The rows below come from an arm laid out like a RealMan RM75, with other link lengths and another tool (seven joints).
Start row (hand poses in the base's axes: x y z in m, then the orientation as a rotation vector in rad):
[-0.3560 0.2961 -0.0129 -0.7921 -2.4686 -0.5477]
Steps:
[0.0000 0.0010 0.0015 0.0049 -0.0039 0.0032]
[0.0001 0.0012 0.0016 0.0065 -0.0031 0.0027]
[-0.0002 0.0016 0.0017 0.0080 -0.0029 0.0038]
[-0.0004 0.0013 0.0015 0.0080 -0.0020 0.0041]
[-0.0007 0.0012 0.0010 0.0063 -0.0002 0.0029]
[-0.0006 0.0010 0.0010 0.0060 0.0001 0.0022]
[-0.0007 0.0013 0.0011 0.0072 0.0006 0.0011]
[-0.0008 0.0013 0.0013 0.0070 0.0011 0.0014]
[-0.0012 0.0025 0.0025 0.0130 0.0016 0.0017]
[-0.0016 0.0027 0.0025 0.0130 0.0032 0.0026]
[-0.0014 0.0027 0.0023 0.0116 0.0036 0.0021]
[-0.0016 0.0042 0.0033 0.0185 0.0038 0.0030]
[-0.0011 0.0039 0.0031 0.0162 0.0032 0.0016]
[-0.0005 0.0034 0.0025 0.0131 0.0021 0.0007]
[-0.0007 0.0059 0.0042 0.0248 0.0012 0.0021]
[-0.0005 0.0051 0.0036 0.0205 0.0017 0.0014]
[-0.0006 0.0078 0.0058 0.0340 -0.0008 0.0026]
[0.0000 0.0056 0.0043 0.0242 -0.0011 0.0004]
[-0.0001 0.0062 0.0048 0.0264 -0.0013 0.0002]
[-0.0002 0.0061 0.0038 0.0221 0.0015 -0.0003]
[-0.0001 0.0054 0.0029 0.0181 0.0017 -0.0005]
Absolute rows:
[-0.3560 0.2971 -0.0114 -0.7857 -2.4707 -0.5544]
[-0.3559 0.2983 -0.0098 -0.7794 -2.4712 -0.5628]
[-0.3561 0.2999 -0.0081 -0.7711 -2.4711 -0.5725]
[-0.3565 0.3012 -0.0066 -0.7625 -2.4702 -0.5816]
[-0.3572 0.3024 -0.0056 -0.7563 -2.4681 -0.5882]
[-0.3578 0.3034 -0.0046 -0.7512 -2.4657 -0.5945]
[-0.3585 0.3047 -0.0035 -0.7471 -2.4620 -0.6023]
[-0.3593 0.3060 -0.0022 -0.7427 -2.4580 -0.6095]
[-0.3605 0.3085 0.0003 -0.7357 -2.4507 -0.6234]
[-0.3621 0.3112 0.0028 -0.7277 -2.4421 -0.6361]
[-0.3635 0.3139 0.0051 -0.7210 -2.4336 -0.6471]
[-0.3651 0.3181 0.0084 -0.7104 -2.4216 -0.6656]
[-0.3662 0.3220 0.0115 -0.7024 -2.4109 -0.6822]
[-0.3667 0.3254 0.0140 -0.6966 -2.4025 -0.6960]
[-0.3674 0.3313 0.0182 -0.6841 -2.3891 -0.7231]
[-0.3679 0.3364 0.0218 -0.6743 -2.3771 -0.7451]
[-0.3685 0.3442 0.0276 -0.6568 -2.3602 -0.7830]
[-0.3685 0.3498 0.0319 -0.6459 -2.3481 -0.8107]
[-0.3686 0.3560 0.0367 -0.6342 -2.3347 -0.8409]
[-0.3688 0.3621 0.0405 -0.6257 -2.3208 -0.8649]
[-0.3689 0.3675 0.0434 -0.6191 -2.3089 -0.8843]

